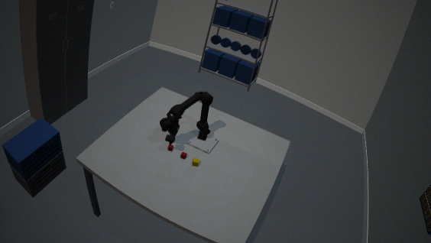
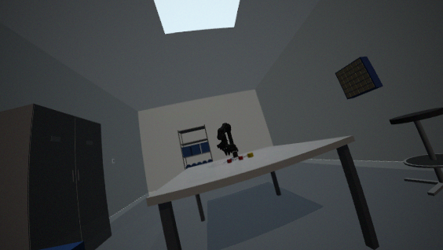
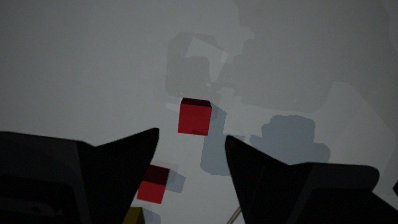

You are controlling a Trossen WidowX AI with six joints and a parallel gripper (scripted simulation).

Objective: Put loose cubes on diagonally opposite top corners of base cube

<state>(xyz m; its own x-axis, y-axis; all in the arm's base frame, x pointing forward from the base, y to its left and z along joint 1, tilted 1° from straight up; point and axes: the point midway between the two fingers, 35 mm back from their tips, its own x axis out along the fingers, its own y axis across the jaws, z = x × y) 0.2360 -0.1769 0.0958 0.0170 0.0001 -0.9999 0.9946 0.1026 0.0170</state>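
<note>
Now: the yellow cube 60 mm ahead of my gripper tip, 210 mm to the left of it and 50 mm below it.
</note>
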